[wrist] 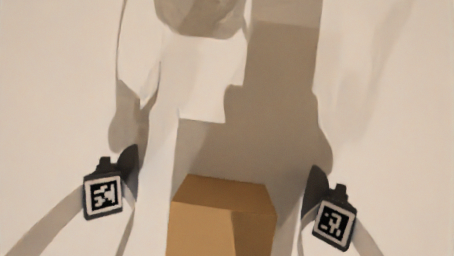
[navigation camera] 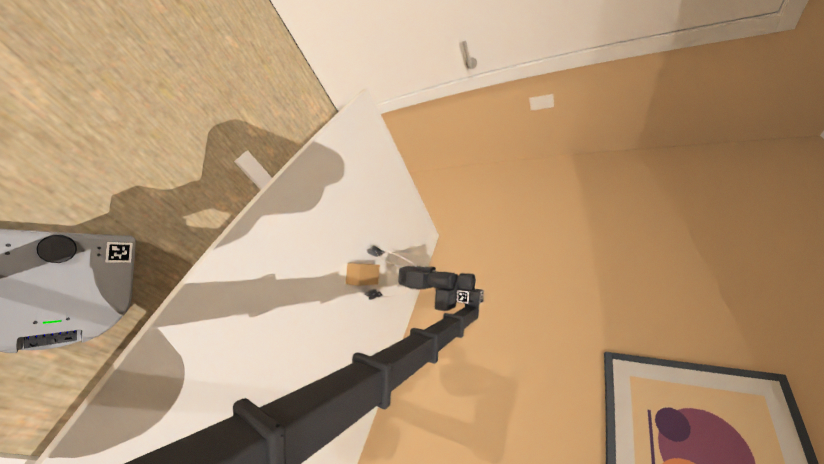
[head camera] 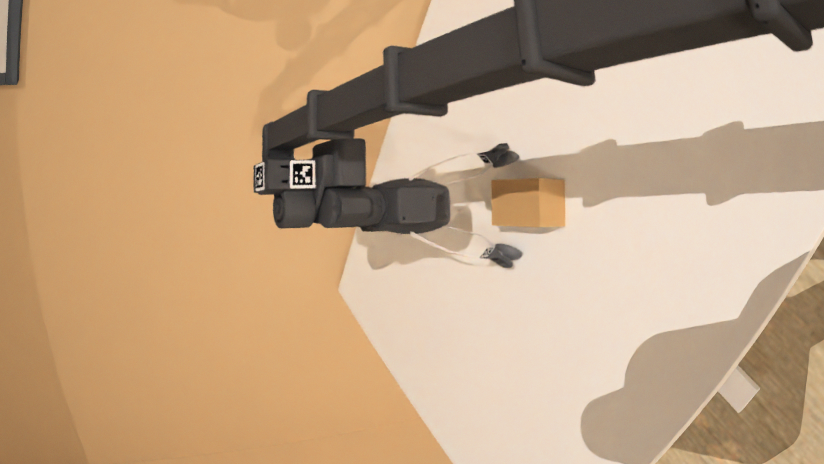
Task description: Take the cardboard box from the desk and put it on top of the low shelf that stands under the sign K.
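Seen in the pictures: gripper, between the fingertips: [wrist: 222, 174]; robot's base, origin of its link: [navigation camera: 58, 247].
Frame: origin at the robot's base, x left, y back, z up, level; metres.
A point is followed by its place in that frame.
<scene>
The cardboard box [head camera: 514, 207] @[y 0.017, x -0.597, z 0.771 m] [navigation camera: 362, 274] @[y 0.020, x -0.564, z 0.770 m] [wrist: 200, 230] @[y 0.013, x -0.627, z 0.770 m] stands on the white desk [head camera: 576, 293] @[y -0.095, x -0.534, z 0.720 m] [navigation camera: 380, 190] @[y -0.254, x -0.690, z 0.720 m] [wrist: 400, 165] @[y 0.159, x -0.665, z 0.720 m]. My gripper [head camera: 505, 205] @[y 0.022, x -0.645, z 0.720 m] [navigation camera: 374, 272] @[y 0.022, x -0.645, z 0.720 m] [wrist: 222, 174] @[y 0.022, x -0.645, z 0.720 m] is open, its two fingertips on opposite sides of the box's wall-side end. In the head camera and wrist views a gap shows between each fingertip and the box. Part of the box is cut off by the lower edge of the wrist view. The low shelf and the sign K do not show in these views.
The orange wall [head camera: 172, 259] @[y -0.052, x -1.190, z 1.101 m] [navigation camera: 518, 219] @[y -0.227, x -1.309, z 1.097 m] rises beyond the desk, under the end of my arm [head camera: 461, 77] @[y 0.088, x -0.321, z 1.072 m] [navigation camera: 328, 403] @[y 0.084, x -0.168, z 1.073 m]. A framed picture [navigation camera: 608, 403] @[y 0.366, x -0.878, z 1.425 m] hangs there. A white door [navigation camera: 403, 40] @[y -1.076, x -0.905, z 0.630 m] is at the top of the navigation view. My base [navigation camera: 57, 293] @[y 0.115, x -0.007, z 0.159 m] stands on the floor by the desk edge.
</scene>
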